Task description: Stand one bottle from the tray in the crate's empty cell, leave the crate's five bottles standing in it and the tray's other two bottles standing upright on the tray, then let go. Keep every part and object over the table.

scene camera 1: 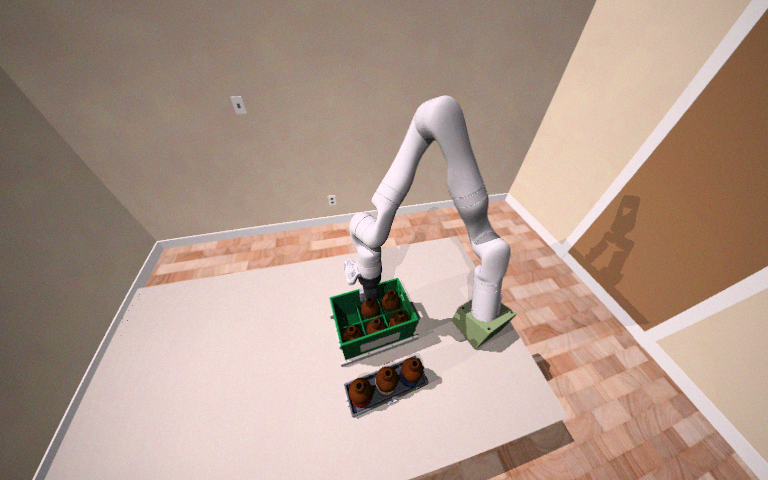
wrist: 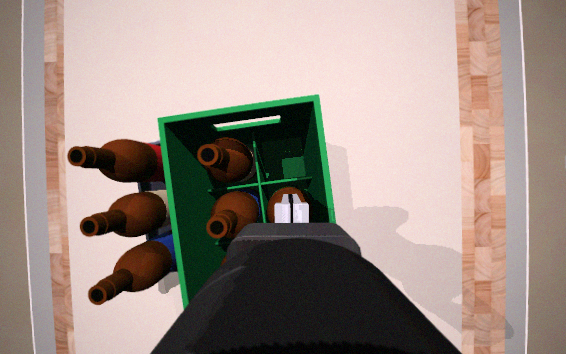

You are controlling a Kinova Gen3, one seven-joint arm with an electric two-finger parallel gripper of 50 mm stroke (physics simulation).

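Places are measured from the arm's base along level axes (x ahead, y left, z up), in centimetres.
Where they show: gripper, between the fingertips: (scene camera 1: 363, 299) (wrist: 290, 203); arm's base, origin of its link: (scene camera 1: 483, 312).
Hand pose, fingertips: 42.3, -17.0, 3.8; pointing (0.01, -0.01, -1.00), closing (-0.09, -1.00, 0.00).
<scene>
Things, the pixels of their centre, and the offset from my fingertips, as dx, dy, dz. "spot": a spot on its surface instead. Level surfaces: height alone.
- green crate, middle of its body: (wrist: 263, 210) (scene camera 1: 372, 319) -2.1, +4.5, -8.6
- crate's back middle bottle, middle of its body: (wrist: 289, 209) (scene camera 1: 370, 309) -2.4, +0.2, -8.8
- tray, a spot on its surface: (scene camera 1: 353, 414) spot: +12.3, +31.4, -14.8
- cream label, a spot on its surface: (wrist: 139, 214) spot: -0.4, +23.2, -5.8
- blue label, a spot on its surface: (wrist: 145, 266) spot: -8.6, +23.2, -5.9
- pale table, height of its surface: dz -17.4
The green crate (scene camera 1: 373, 343) (wrist: 327, 165) holds five brown bottles. Its empty cell (scene camera 1: 346, 308) (wrist: 287, 155) is at the back left in the scene view and at the top right in the wrist view. My gripper (scene camera 1: 368, 296) (wrist: 290, 203) is shut and empty, above the crate's back middle bottle (scene camera 1: 369, 309) (wrist: 280, 202), whose neck is hidden behind the fingers in the wrist view. The tray (scene camera 1: 353, 414) carries three upright brown bottles: one with a red label (scene camera 1: 360, 391) (wrist: 127, 160), one with a cream label (scene camera 1: 386, 379) (wrist: 139, 214), one with a blue label (scene camera 1: 412, 371) (wrist: 145, 266).
The tray lies in front of the crate on the pale table (scene camera 1: 226, 367) (wrist: 390, 100). The other crate bottles (scene camera 1: 390, 300) (scene camera 1: 376, 326) (scene camera 1: 351, 332) stand close around the gripper's place. The arm's green base (scene camera 1: 477, 328) is to the right of the crate.
</scene>
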